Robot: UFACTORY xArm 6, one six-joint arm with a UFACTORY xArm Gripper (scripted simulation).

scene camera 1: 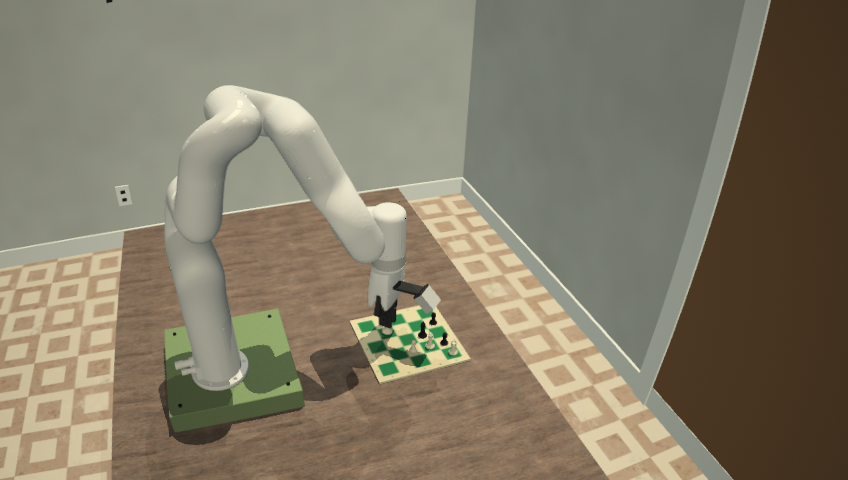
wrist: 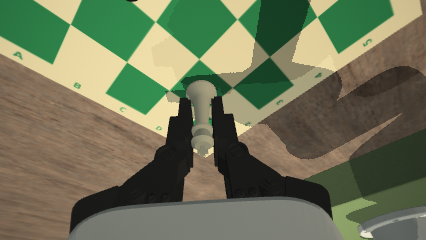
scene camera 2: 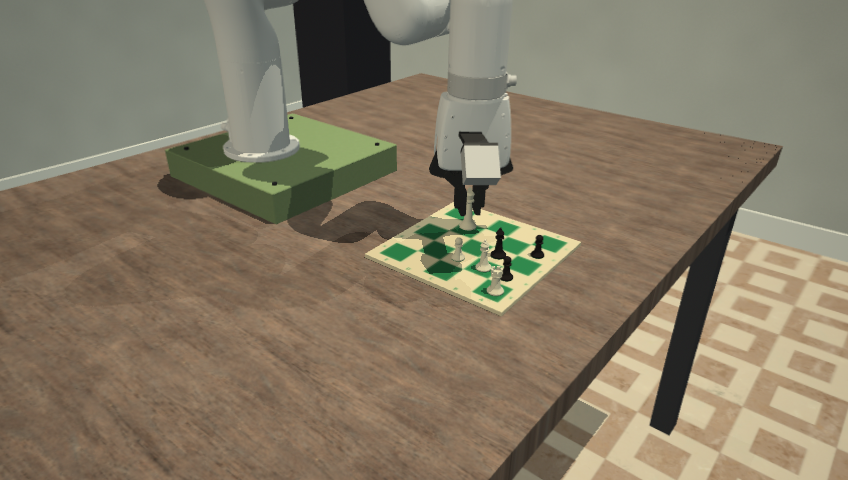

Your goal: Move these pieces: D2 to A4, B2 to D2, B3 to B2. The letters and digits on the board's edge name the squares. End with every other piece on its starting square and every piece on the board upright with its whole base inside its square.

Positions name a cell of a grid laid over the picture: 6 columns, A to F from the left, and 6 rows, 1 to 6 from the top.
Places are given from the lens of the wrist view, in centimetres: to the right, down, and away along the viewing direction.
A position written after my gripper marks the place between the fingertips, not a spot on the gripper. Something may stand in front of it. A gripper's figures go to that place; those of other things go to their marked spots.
my gripper (wrist: C3): -1, -1, 14
tall white piece (wrist: C3): -1, -2, 14
chessboard (wrist: B2): -6, -4, 14
